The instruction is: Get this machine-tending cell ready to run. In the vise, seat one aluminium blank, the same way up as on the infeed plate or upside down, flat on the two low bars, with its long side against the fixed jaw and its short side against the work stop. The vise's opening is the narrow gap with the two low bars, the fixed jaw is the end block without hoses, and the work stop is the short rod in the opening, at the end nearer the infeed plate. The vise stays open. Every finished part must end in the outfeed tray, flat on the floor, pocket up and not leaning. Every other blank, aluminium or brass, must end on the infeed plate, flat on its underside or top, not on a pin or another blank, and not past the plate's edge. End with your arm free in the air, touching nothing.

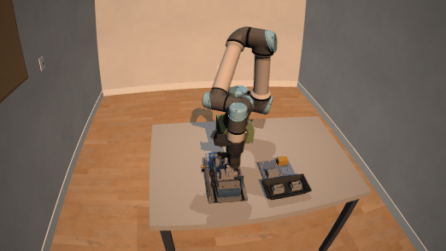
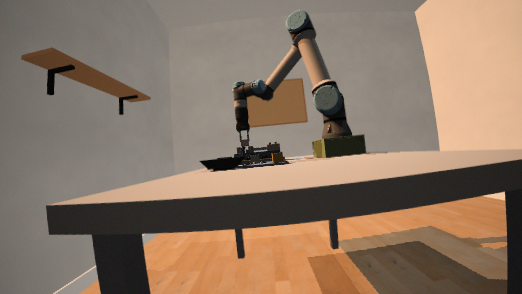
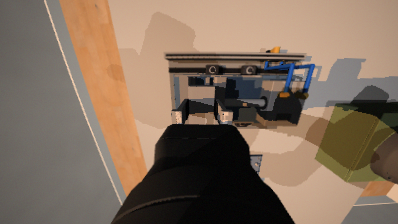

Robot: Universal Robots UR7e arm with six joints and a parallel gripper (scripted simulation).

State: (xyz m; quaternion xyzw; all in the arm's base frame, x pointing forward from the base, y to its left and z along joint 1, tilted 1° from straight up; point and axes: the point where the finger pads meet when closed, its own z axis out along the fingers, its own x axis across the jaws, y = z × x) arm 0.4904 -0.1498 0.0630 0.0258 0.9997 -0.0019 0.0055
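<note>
The vise is 11 cm below my hand, 7 cm behind it and 1 cm to the left of it. Round my hand: brass blank 35 cm to the left, 15 cm behind, 12 cm below.
</note>
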